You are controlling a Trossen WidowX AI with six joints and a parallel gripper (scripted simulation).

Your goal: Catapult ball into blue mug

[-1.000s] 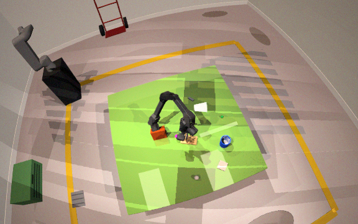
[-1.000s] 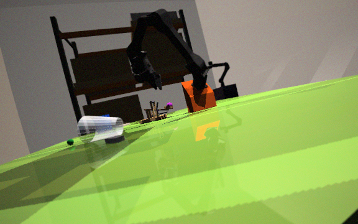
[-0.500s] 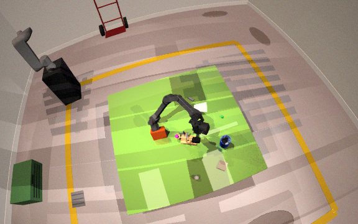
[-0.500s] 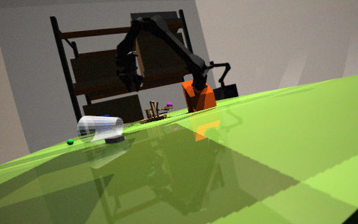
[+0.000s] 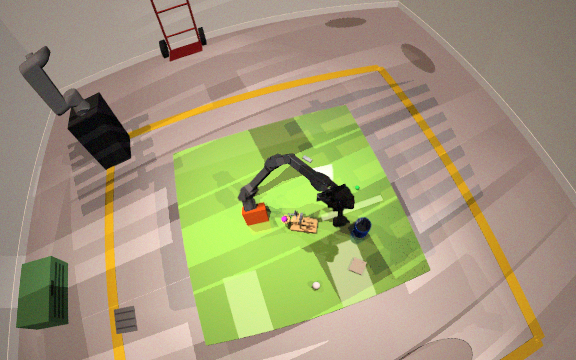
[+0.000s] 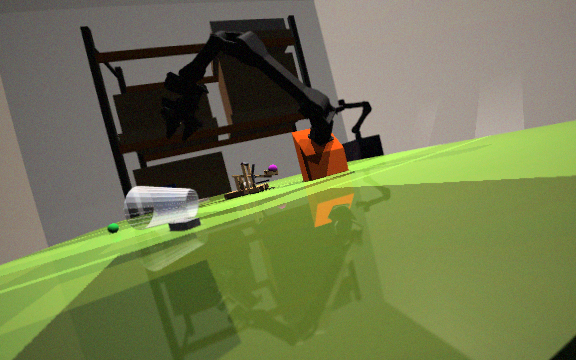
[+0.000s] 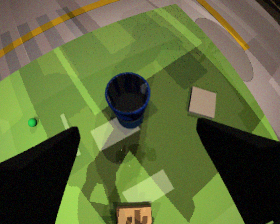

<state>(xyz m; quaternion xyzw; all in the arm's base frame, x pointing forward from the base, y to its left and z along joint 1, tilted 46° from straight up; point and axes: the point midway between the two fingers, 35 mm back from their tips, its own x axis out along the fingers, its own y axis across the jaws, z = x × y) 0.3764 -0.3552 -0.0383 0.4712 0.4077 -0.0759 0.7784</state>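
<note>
My gripper tip is 280 mm past the purple ball, 190 mm to the right of it and 190 mm above it. Round my gripper tip: catapult (210 mm behind, 170 mm to the left, 200 mm below); blue mug (90 mm ahead, 40 mm to the right, 230 mm below); tan tile (20 mm behind, 220 mm to the right, 250 mm below).
</note>
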